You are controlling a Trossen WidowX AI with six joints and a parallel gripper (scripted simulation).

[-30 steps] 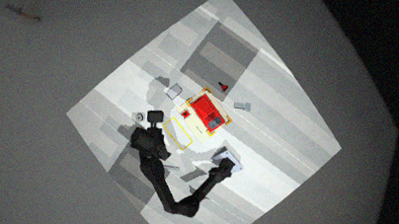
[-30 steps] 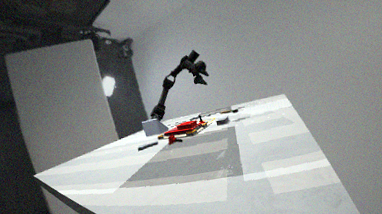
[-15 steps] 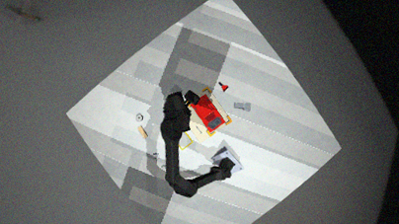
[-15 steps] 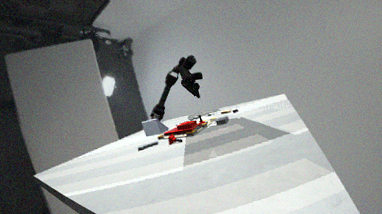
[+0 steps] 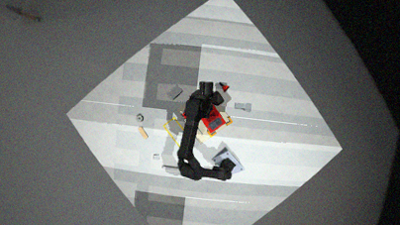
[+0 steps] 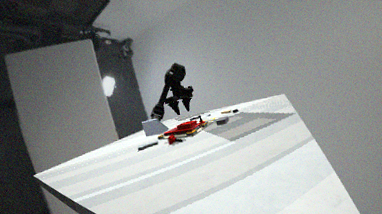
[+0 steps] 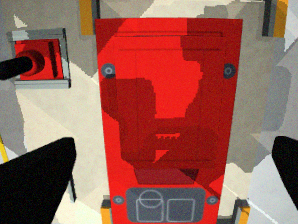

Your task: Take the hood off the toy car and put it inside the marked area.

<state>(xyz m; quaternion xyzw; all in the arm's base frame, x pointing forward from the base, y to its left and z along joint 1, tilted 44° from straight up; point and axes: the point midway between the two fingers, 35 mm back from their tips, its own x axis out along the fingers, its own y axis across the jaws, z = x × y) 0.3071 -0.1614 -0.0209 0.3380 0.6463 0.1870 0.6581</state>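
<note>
The red hood lies 70 mm below my gripper tip. The rest, counted from my gripper tip: round grey part 300 mm to the left, 230 mm ahead, 100 mm below; tan piece 360 mm to the left, 160 mm ahead, 100 mm below.
</note>
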